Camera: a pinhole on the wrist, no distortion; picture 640 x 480 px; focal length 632.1 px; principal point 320.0 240.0 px. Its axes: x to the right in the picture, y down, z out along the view. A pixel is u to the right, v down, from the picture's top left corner.
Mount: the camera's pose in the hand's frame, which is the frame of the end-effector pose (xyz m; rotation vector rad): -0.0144 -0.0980 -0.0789 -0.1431 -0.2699 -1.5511
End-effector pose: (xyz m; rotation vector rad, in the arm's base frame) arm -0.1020 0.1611 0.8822 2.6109 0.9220 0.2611
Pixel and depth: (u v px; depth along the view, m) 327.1 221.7 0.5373
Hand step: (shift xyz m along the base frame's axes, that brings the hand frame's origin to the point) 0.0897 -0.1910 -0.3929
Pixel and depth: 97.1 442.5 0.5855
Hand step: 0.3711 -0.2267 -0.3020
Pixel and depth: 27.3 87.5 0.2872
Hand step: 0.0222 -0.1852 -0.1097
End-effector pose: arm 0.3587 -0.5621 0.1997 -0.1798 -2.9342 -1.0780
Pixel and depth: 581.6 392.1 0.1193
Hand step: -0.0156 -0.0529 -0.1123
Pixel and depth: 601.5 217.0 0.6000
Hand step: 0.0792 0.2052 -0.5656
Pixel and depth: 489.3 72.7 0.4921
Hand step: 0.1844 0.1756 -0.3930
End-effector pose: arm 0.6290 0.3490 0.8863 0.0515 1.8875 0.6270
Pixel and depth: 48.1 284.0 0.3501
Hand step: 0.1660 0.2010 0.0183
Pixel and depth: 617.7 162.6 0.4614
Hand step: 0.4583 -0.0319 -0.1026
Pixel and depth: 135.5 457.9 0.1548
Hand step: 0.0475 0.0220 -0.0450
